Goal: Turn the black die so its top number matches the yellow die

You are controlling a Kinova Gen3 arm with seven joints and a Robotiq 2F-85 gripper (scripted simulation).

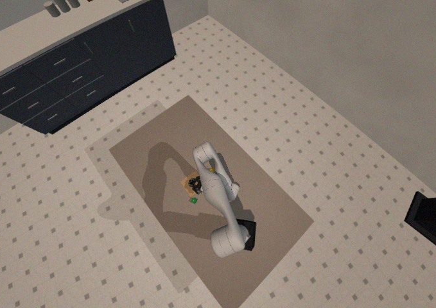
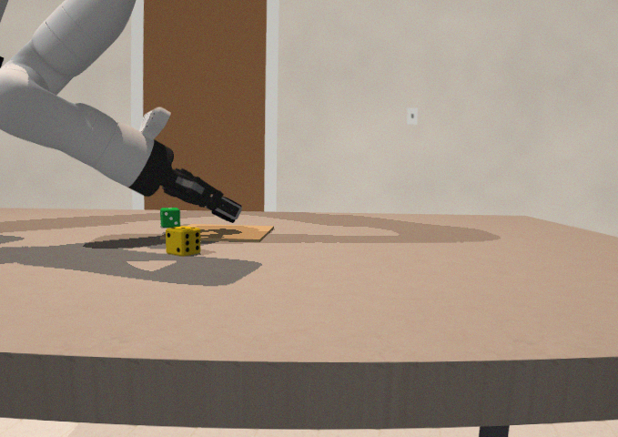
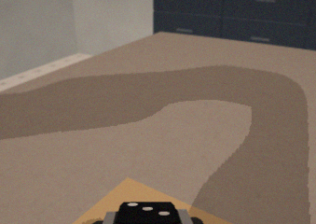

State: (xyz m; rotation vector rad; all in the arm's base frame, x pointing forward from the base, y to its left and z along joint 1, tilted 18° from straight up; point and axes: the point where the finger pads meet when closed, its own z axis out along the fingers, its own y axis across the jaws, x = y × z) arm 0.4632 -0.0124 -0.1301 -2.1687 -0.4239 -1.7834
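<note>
My hand is 40 mm above the mat. Round my hand: green die 90 mm behind, 80 mm to the left, 20 mm below; then yellow die 160 mm to the right, 40 mm behind, 20 mm below; then black die right at my hand.
</note>
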